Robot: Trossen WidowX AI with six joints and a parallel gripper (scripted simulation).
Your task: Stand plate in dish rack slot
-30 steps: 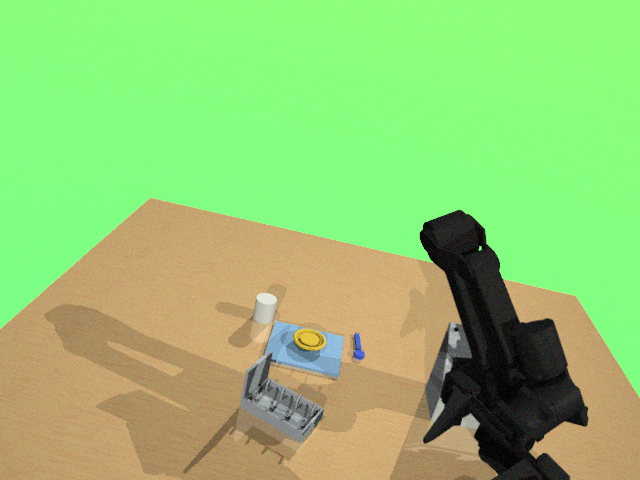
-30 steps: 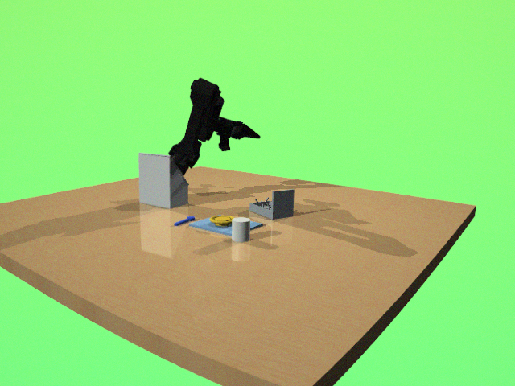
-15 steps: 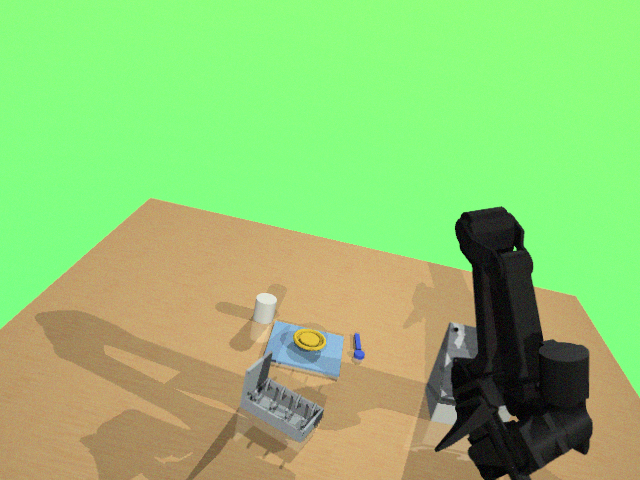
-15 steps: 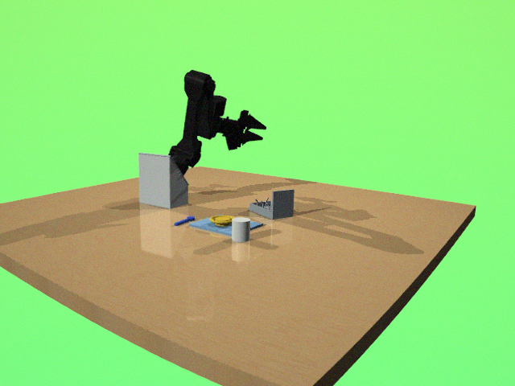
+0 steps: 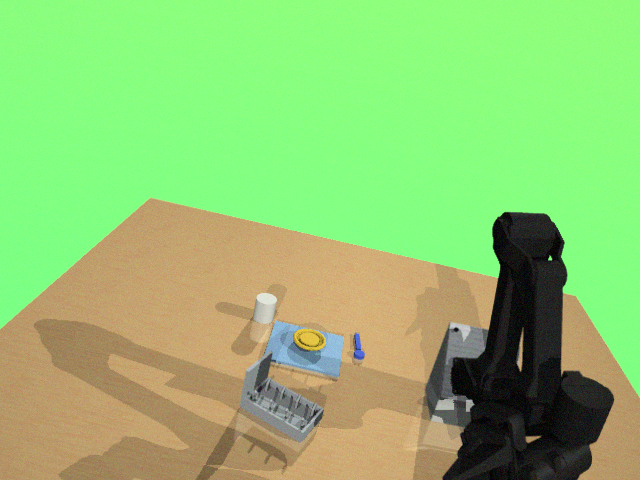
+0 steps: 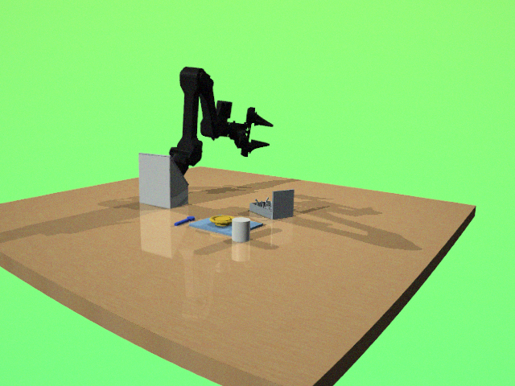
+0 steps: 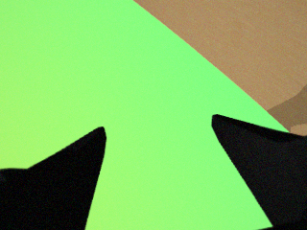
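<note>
My gripper tip is 530 mm to the left of the yellow plate, 180 mm above it and 120 mm short of it. From my gripper tip the other things lie so: small blue spoon 540 mm to the right, 200 mm below, 10 mm ahead; light blue mat 520 mm to the right, 200 mm below, 120 mm ahead; grey dish rack 330 mm to the right, 180 mm below, 160 mm ahead.
</note>
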